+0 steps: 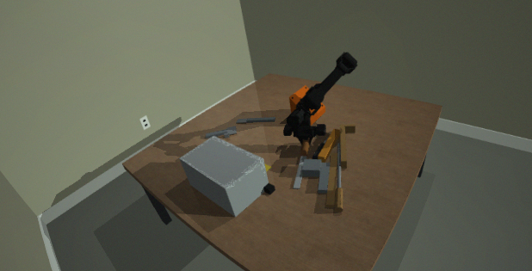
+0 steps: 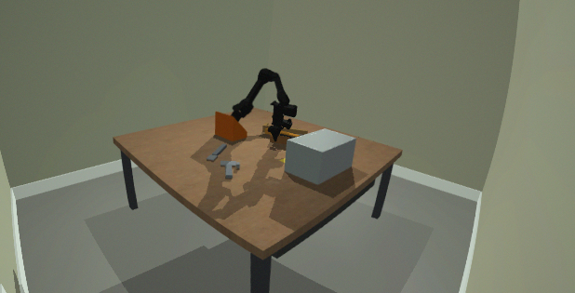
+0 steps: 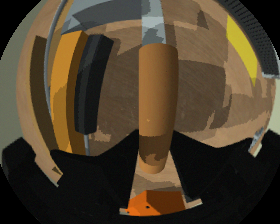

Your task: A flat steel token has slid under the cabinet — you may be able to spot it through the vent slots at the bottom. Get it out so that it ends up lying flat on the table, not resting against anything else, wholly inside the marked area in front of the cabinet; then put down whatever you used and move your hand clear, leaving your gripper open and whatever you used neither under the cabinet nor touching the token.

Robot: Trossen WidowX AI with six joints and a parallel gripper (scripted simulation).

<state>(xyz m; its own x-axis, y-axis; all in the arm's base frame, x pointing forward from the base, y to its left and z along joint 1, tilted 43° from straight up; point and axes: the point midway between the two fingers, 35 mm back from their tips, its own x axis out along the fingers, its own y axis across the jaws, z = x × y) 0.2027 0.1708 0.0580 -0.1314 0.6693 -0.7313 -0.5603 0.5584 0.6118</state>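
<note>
My gripper tip is 60 mm past the orange bar, 100 mm to the right of it and 10 mm below it. Round my gripper tip: grey block: 120 mm ahead, 130 mm to the left, 10 mm above; wooden stick: 100 mm ahead, 230 mm to the left; grey t-piece: 160 mm ahead, 440 mm to the right.
</note>
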